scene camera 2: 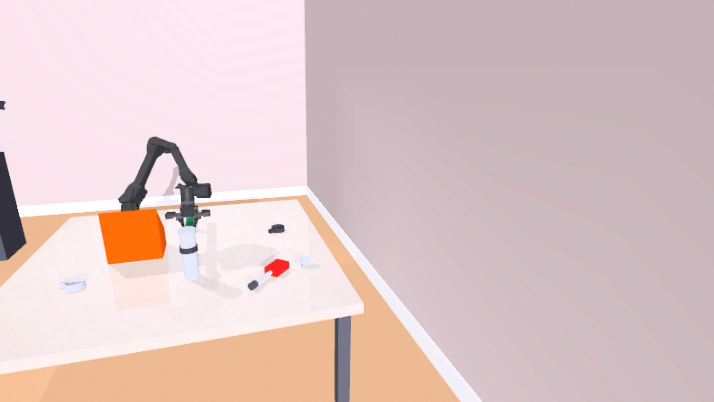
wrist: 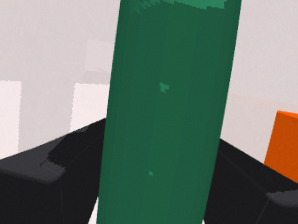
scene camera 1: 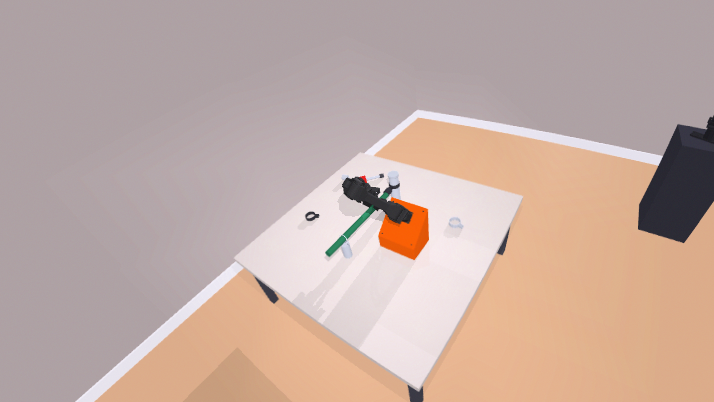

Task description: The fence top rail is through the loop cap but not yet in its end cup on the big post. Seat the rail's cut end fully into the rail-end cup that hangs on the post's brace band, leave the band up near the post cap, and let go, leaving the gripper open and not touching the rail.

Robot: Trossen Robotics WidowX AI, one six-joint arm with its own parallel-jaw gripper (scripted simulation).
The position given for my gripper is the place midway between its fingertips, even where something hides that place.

Note:
In view: my gripper [wrist: 154, 133] and a green top rail [wrist: 171, 73].

